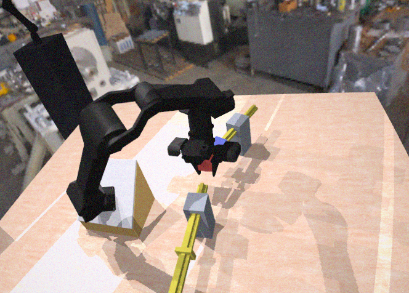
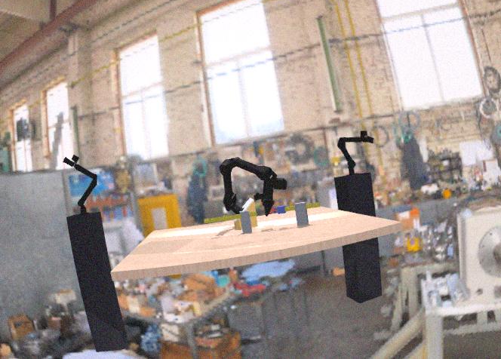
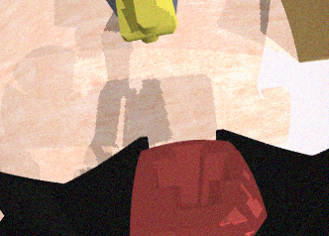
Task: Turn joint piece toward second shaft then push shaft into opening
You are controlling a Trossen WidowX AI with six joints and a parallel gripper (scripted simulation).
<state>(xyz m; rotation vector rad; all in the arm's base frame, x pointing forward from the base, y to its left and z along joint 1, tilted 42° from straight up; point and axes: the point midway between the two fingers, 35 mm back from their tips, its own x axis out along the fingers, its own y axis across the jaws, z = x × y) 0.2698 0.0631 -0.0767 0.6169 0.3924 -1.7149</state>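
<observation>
Right now my gripper tip is 30 mm below the red joint piece and 20 mm to the right of it.
</observation>
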